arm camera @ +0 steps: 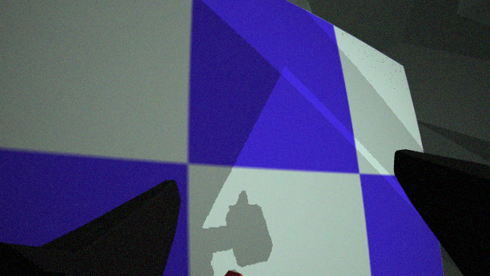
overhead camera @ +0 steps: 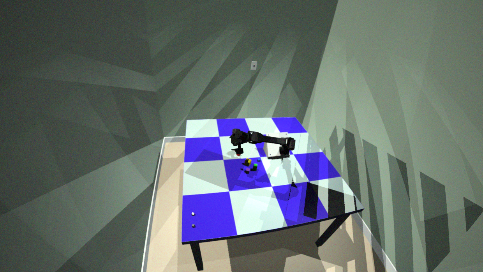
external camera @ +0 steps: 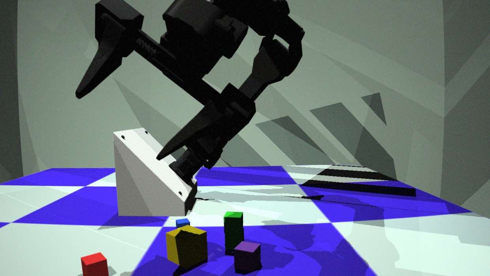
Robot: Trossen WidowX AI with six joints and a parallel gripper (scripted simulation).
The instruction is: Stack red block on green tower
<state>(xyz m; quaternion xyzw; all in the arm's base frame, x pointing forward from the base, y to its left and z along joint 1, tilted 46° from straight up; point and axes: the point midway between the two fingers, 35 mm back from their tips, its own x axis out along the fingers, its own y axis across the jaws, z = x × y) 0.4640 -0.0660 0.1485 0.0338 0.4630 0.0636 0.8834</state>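
The red block is 90 mm behind my gripper tip, 90 mm to the right of it and 190 mm below it. Round my gripper tip: yellow cube 150 mm behind, 30 mm to the left, 180 mm below; then purple cube 130 mm behind, 120 mm to the left, 190 mm below; then small blue cube 250 mm behind, 190 mm below.
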